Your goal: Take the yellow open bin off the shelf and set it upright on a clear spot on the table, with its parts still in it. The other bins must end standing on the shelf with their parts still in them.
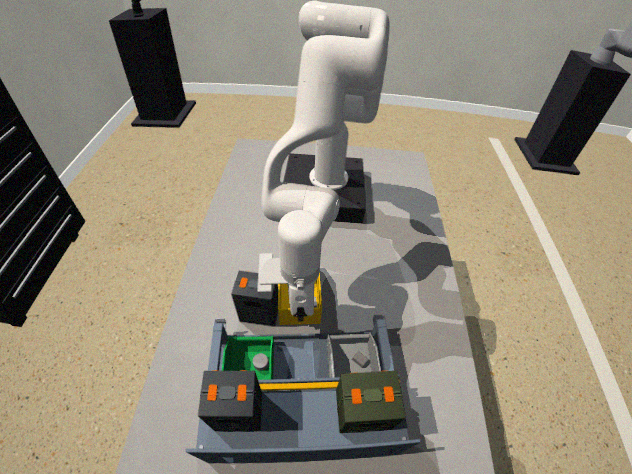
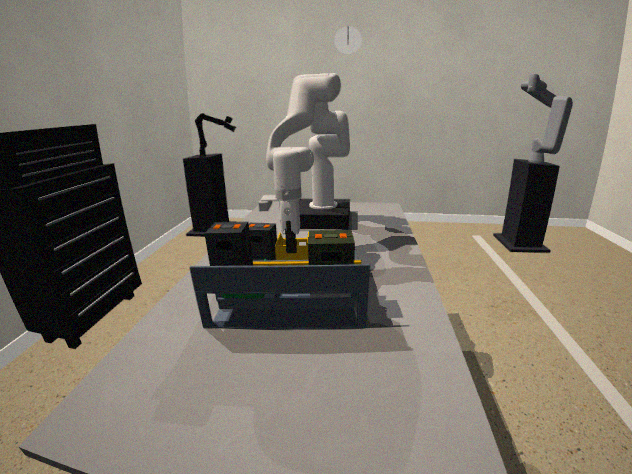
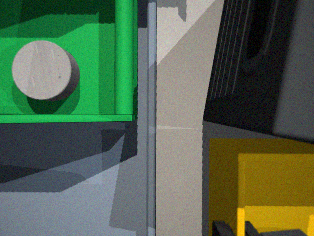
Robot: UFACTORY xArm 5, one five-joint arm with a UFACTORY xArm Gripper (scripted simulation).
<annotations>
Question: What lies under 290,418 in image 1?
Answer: A grey shelf.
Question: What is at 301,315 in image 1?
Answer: The gripper.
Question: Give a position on a green bin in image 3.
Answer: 105,47
</annotations>
